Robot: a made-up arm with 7 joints. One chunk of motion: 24 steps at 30 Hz.
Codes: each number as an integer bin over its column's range. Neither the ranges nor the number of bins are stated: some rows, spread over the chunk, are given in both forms.
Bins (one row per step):
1: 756 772 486 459 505 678
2: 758 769 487 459 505 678
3: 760 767 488 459 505 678
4: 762 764 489 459 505 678
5: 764 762 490 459 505 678
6: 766 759 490 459 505 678
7: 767 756 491 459 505 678
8: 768 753 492 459 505 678
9: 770 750 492 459 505 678
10: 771 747 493 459 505 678
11: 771 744 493 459 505 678
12: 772 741 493 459 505 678
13: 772 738 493 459 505 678
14: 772 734 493 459 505 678
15: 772 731 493 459 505 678
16: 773 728 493 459 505 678
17: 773 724 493 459 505 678
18: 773 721 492 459 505 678
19: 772 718 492 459 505 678
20: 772 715 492 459 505 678
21: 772 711 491 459 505 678
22: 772 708 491 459 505 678
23: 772 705 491 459 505 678
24: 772 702 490 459 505 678
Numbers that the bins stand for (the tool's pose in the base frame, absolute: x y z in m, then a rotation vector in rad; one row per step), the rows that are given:
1: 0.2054 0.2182 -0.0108 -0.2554 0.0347 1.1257
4: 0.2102 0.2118 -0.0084 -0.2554 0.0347 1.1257
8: 0.2150 0.2030 -0.0060 -0.2554 0.0347 1.1257
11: 0.2174 0.1958 -0.0052 -0.2554 0.0347 1.1257
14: 0.2182 0.1878 -0.0052 -0.2554 0.0347 1.1257
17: 0.2190 0.1798 -0.0052 -0.2554 0.0347 1.1257
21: 0.2182 0.1694 -0.0068 -0.2554 0.0347 1.1257
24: 0.2182 0.1622 -0.0076 -0.2554 0.0347 1.1257
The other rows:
2: 0.2070 0.2158 -0.0100 -0.2554 0.0347 1.1257
3: 0.2086 0.2142 -0.0092 -0.2554 0.0347 1.1257
5: 0.2118 0.2102 -0.0076 -0.2554 0.0347 1.1257
6: 0.2134 0.2078 -0.0076 -0.2554 0.0347 1.1257
7: 0.2142 0.2054 -0.0068 -0.2554 0.0347 1.1257
9: 0.2166 0.2006 -0.0060 -0.2554 0.0347 1.1257
10: 0.2174 0.1982 -0.0052 -0.2554 0.0347 1.1257
12: 0.2182 0.1934 -0.0052 -0.2554 0.0347 1.1257
13: 0.2182 0.1910 -0.0052 -0.2554 0.0347 1.1257
15: 0.2182 0.1854 -0.0052 -0.2554 0.0347 1.1257
16: 0.2190 0.1830 -0.0052 -0.2554 0.0347 1.1257
18: 0.2190 0.1774 -0.0060 -0.2554 0.0347 1.1257
19: 0.2182 0.1750 -0.0060 -0.2554 0.0347 1.1257
20: 0.2182 0.1726 -0.0060 -0.2554 0.0347 1.1257
22: 0.2182 0.1670 -0.0068 -0.2554 0.0347 1.1257
23: 0.2182 0.1646 -0.0068 -0.2554 0.0347 1.1257

